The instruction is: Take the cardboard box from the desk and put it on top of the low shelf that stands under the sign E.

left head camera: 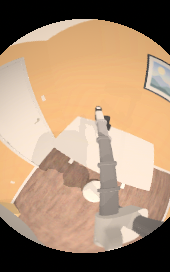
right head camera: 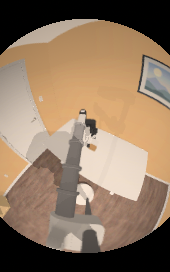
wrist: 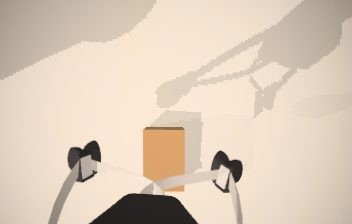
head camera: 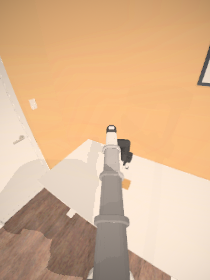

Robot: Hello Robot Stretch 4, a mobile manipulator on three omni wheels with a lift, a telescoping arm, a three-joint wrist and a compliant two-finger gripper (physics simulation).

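Where they show: gripper, fingertip midpoint: [right head camera: 91, 142] [wrist: 157, 159]; robot's base at its link origin: [left head camera: 93, 190] [right head camera: 81, 193].
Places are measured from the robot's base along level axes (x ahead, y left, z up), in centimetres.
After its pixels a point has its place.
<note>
The cardboard box [head camera: 126, 184] @(x 59.4, y -11.9, z 74.3 cm) [right head camera: 92, 147] @(x 59.8, y -11.0, z 74.3 cm) [wrist: 164, 150] @(x 62.8, y -9.3, z 74.3 cm) is a small orange-tan block on the white desk [head camera: 175, 210] @(x 41.3, y -45.2, z 69.3 cm) [left head camera: 135, 155] @(x 41.3, y -54.5, z 69.4 cm) [right head camera: 125, 165] @(x 37.4, y -54.3, z 69.3 cm) [wrist: 50, 115] @(x 47.7, y 3.3, z 69.3 cm). In the wrist view its long side runs up and down the picture. My gripper [head camera: 127, 162] [right head camera: 90, 138] [wrist: 157, 159] @(x 62.3, y -8.7, z 81.2 cm) is open above the desk. In the wrist view the box shows between the two fingertips, with a gap on each side, and its lower end is partly covered by the finger strips. The box cannot be made out in the left head view. The low shelf and the sign E do not show.
An orange wall [head camera: 115, 75] @(x 114.9, y -3.7, z 144.9 cm) stands behind the desk. A white door [head camera: 12, 145] @(x 93.2, y 107.8, z 86.0 cm) is at the left. A framed picture [left head camera: 159, 80] @(x 75.4, y -69.7, z 159.9 cm) [right head camera: 157, 82] @(x 74.4, y -71.5, z 161.7 cm) hangs at the right. A pale round shape [left head camera: 92, 191] @(x -0.5, y 3.2, z 18.7 cm) [right head camera: 85, 194] @(x -0.4, y -6.9, z 18.7 cm) shows beside the arm, below the desk's front edge.
</note>
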